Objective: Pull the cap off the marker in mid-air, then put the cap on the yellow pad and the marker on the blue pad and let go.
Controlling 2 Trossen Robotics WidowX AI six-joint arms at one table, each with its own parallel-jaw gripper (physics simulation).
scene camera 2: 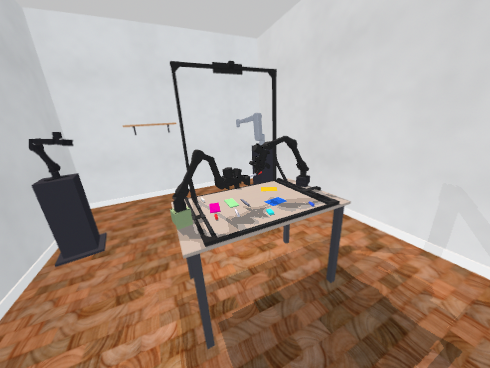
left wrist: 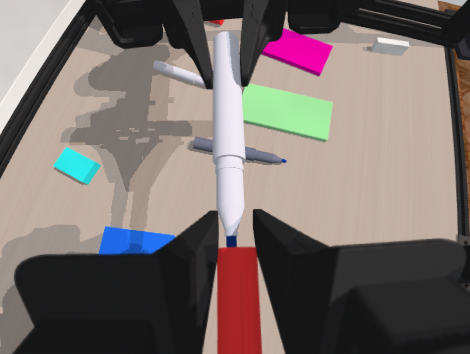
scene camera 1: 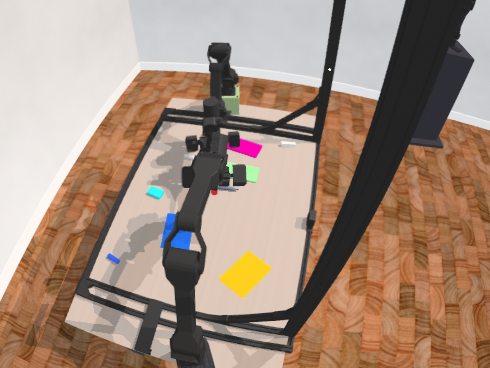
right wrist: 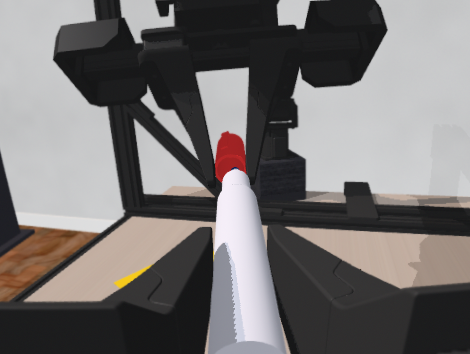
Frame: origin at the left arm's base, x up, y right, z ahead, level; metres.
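Where they show: left gripper, between the fingertips: (scene camera 2: 255, 174) (left wrist: 235, 218) (right wrist: 231, 184); right gripper, between the fingertips: (scene camera 2: 248, 175) (left wrist: 226, 83) (right wrist: 239, 239); left arm's base, origin of its link: (scene camera 2: 303, 176) (scene camera 1: 192, 355) (right wrist: 275, 155); right arm's base, origin of its link: (scene camera 2: 180, 209) (scene camera 1: 228, 91).
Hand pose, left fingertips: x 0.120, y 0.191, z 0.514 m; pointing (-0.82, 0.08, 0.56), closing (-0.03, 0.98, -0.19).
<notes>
Each offset is from my left fingertips to the top centre of the thing. "spot": to the spot under its first point.
My left gripper (left wrist: 235, 218) (right wrist: 231, 184) is shut on the red cap {dx +0.019, dy -0.007, dz -0.038 m} (left wrist: 239, 300) (right wrist: 230, 147) (scene camera 2: 259, 173), above the table. My right gripper (left wrist: 226, 83) (right wrist: 239, 239) is shut on the white body of the marker {dx +0.011, dy +0.008, dz +0.052 m} (left wrist: 228, 125) (right wrist: 239, 220). The marker's dark blue tip {spot: dx +0.006, dy -0.004, dz -0.011 m} (left wrist: 231, 241) shows at the cap's mouth, in line with it. Whether the tip still reaches inside is unclear. The yellow pad {dx -0.207, dy +0.034, dz -0.253 m} (scene camera 1: 245, 274) (scene camera 2: 269, 189) (right wrist: 132, 276) lies at the lower right in scene camera 1. The blue pad {dx -0.207, dy -0.158, dz -0.034 m} (scene camera 1: 172, 227) (scene camera 2: 275, 201) (left wrist: 135, 240) lies left of it, partly hidden by the left arm.
A dark grey marker {dx -0.189, dy +0.034, dz +0.118 m} (scene camera 1: 228, 188) (left wrist: 262, 154), another white marker {dx -0.192, dy -0.025, dz +0.282 m} (left wrist: 175, 72), a green pad {dx -0.200, dy +0.123, dz +0.175 m} (left wrist: 290, 112), a magenta pad {dx -0.200, dy +0.173, dz +0.309 m} (left wrist: 300, 52), a white block {dx -0.186, dy +0.362, dz +0.266 m} (left wrist: 391, 46), a cyan block {dx -0.193, dy -0.220, dz +0.155 m} (left wrist: 76, 165) and a small blue object {dx -0.187, dy -0.416, dz -0.104 m} (scene camera 1: 113, 258) lie on the table. A black frame edges it.
</notes>
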